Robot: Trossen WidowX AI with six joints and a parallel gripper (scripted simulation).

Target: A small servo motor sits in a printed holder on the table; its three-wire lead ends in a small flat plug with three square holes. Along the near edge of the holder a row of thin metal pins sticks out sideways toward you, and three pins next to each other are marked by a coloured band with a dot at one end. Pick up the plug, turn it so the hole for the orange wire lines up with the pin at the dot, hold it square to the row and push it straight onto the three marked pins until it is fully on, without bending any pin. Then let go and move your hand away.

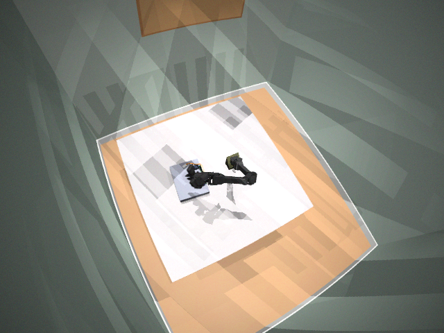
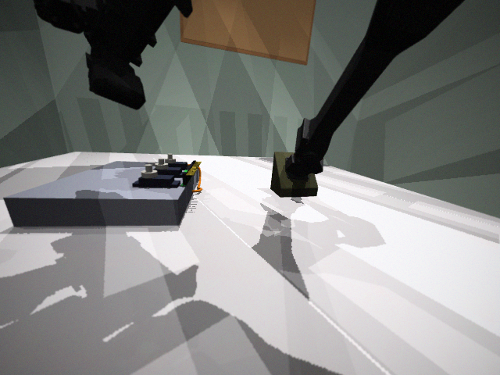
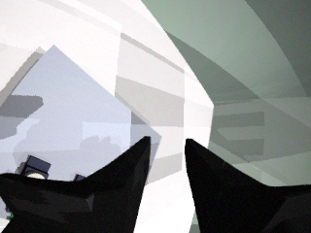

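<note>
My gripper tip is 150 mm past the green band, 10 mm to the right of it and 150 mm above it. Also, from my gripper tip: dot 150 mm behind, 150 mm below; then holder 10 mm ahead, 50 mm to the right, 190 mm below.
</note>
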